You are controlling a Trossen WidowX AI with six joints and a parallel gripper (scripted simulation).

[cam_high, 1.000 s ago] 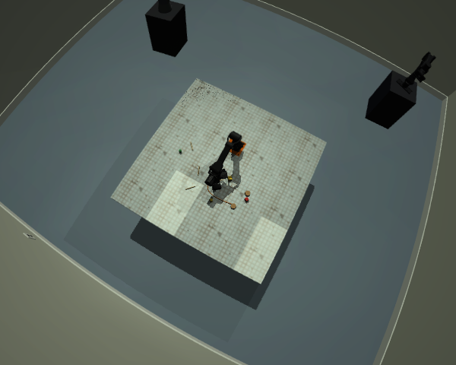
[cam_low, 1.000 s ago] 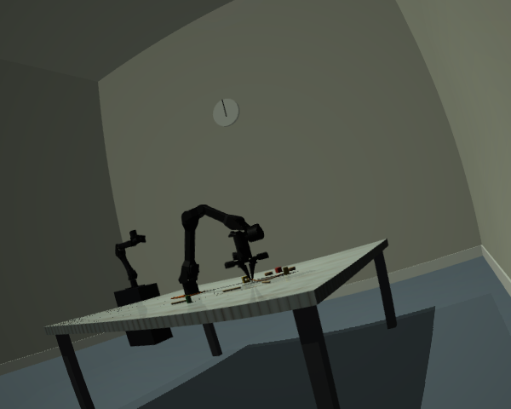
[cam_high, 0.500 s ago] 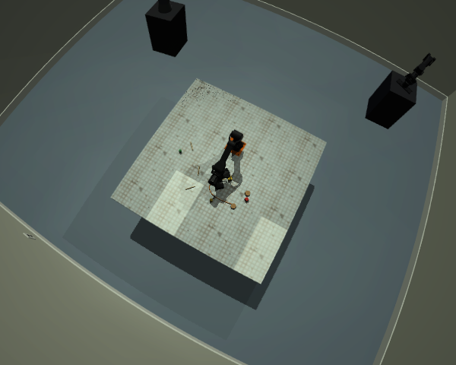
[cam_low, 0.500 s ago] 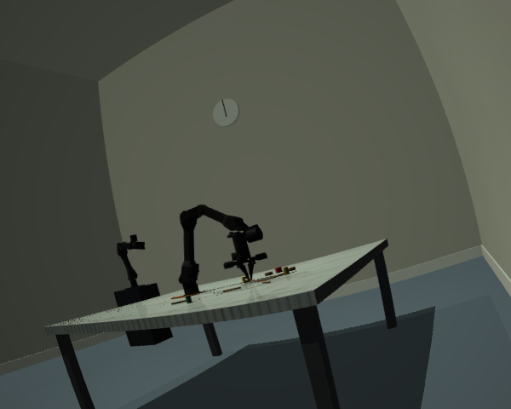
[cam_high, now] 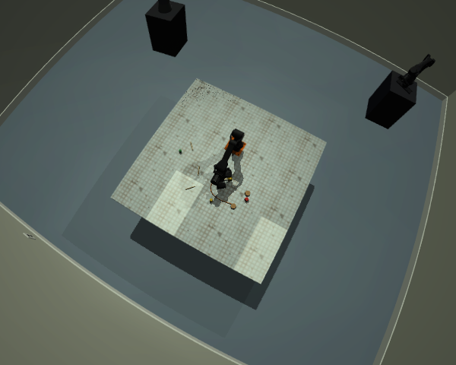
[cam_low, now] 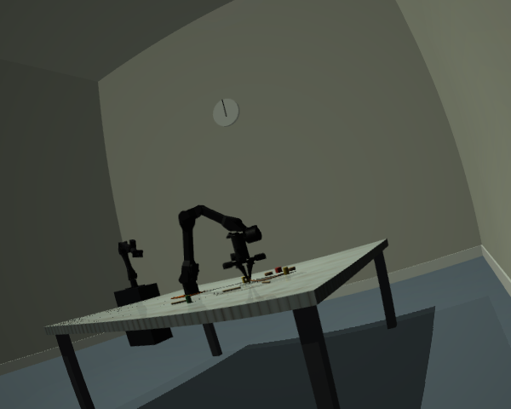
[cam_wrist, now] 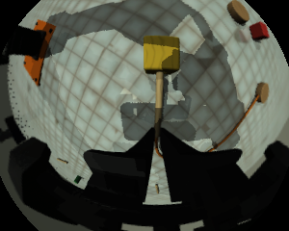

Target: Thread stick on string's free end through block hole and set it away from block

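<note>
Now: gripper tip 4 cm past the yellow wooden block and 7 cm to the right of it. Also, from my gripper tip: red cube 6 cm ahead, 25 cm to the left; round wooden disc 1 cm ahead, 24 cm to the left, 1 cm below; round wooden button 14 cm ahead, 18 cm to the left, 1 cm below.
</note>
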